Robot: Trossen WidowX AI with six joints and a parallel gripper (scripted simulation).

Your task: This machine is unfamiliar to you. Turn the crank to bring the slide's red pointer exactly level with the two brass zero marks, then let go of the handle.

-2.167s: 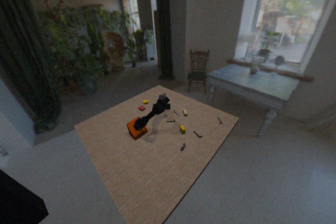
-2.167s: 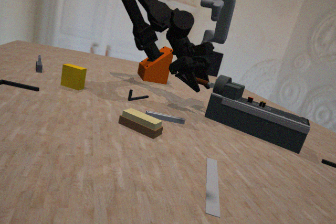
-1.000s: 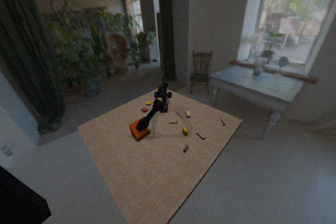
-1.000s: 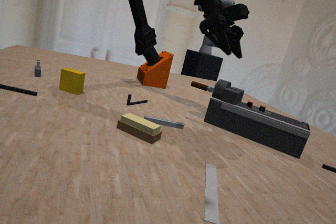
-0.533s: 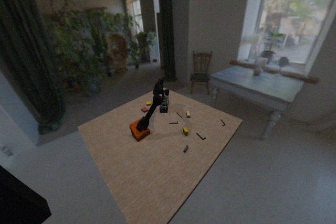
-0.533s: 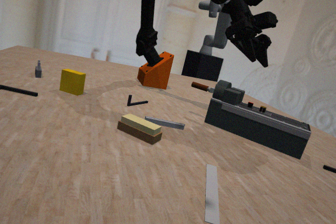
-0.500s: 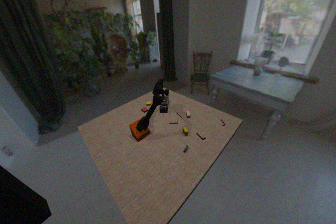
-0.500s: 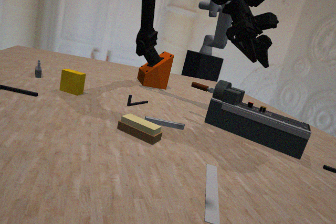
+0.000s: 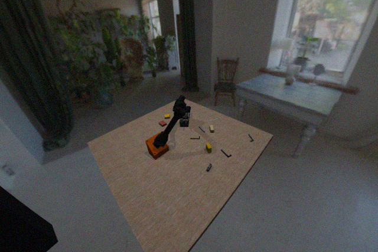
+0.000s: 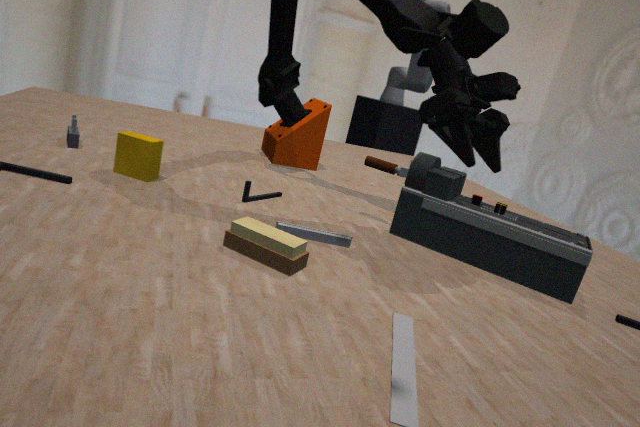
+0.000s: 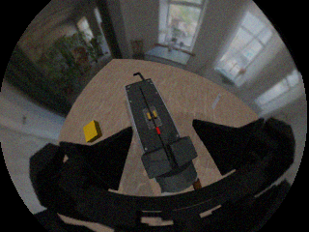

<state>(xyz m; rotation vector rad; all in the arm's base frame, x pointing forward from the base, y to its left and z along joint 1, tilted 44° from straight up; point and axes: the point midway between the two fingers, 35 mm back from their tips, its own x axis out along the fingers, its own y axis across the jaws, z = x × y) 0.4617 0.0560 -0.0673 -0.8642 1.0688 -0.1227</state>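
Now: the red pointer 5 cm below my gripper tip. Also, from my gripper tip: brown crank handle: 11 cm behind, 10 cm to the right, 4 cm below; then red block: 18 cm behind, 18 cm to the left, 12 cm below; then grey bar: 3 cm behind, 24 cm to the right, 12 cm below.
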